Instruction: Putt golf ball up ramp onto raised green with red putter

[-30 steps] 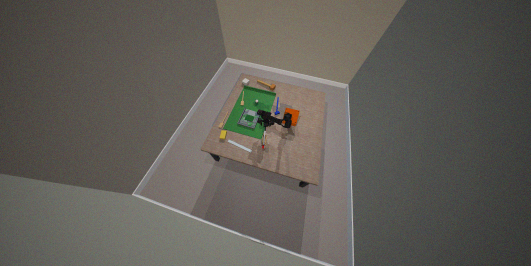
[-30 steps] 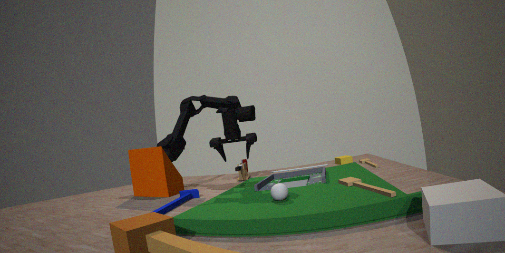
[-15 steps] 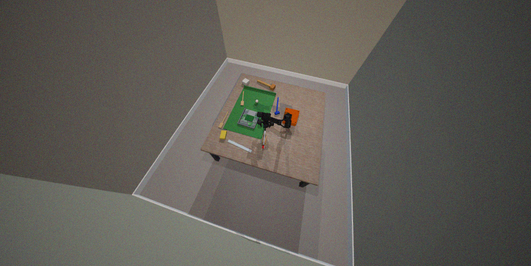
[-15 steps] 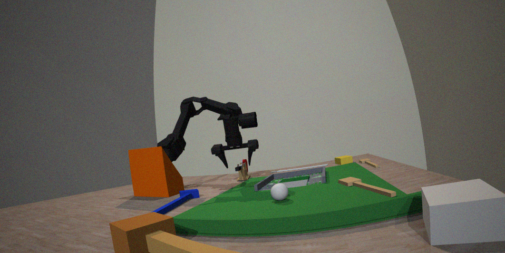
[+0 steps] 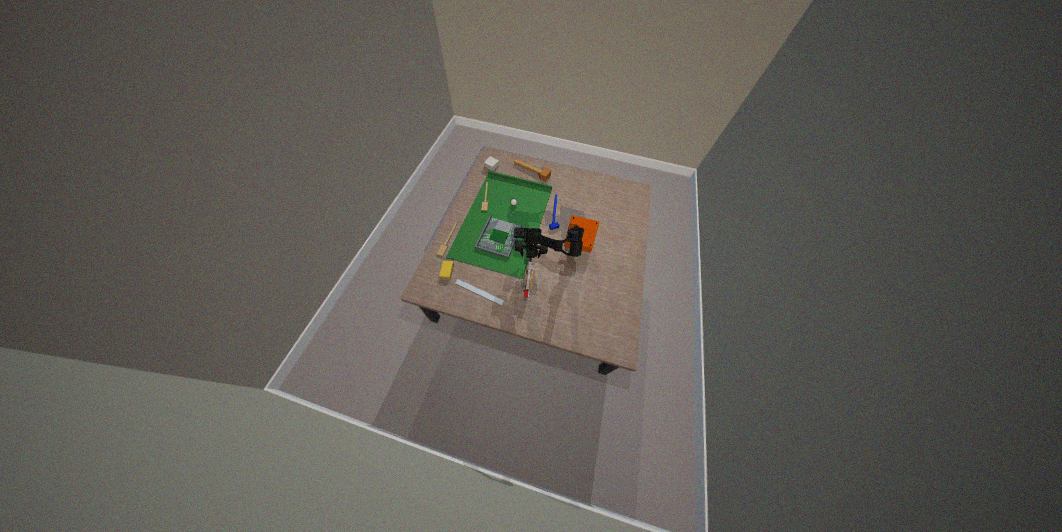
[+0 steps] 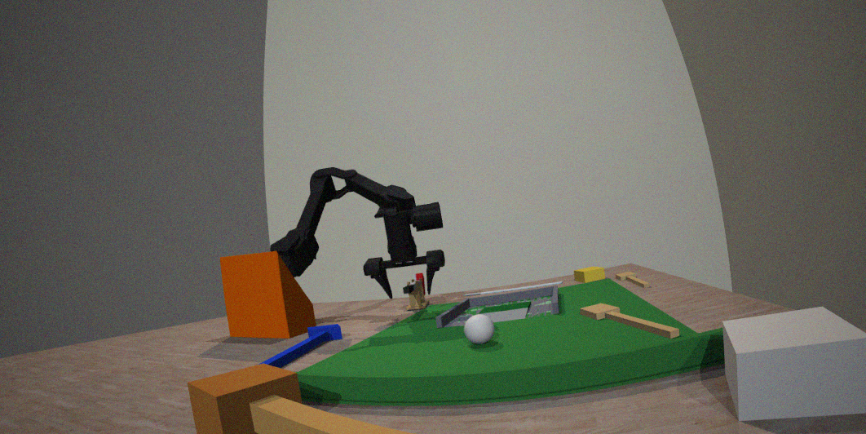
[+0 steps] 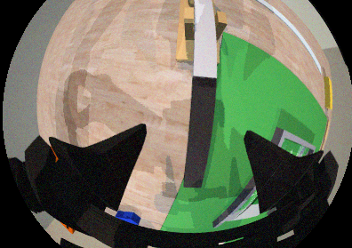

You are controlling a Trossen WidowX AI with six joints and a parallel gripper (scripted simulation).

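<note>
Right now my gripper tip is 1 cm past the blue putter, 40 cm to the left of it and 3 cm above it. Round my gripper tip: green mat (28 cm ahead, 21 cm to the right, 4 cm below); wooden stand (4 cm behind, 12 cm to the left, 1 cm below); red putter (4 cm behind, 11 cm to the left, 1 cm above).
</note>
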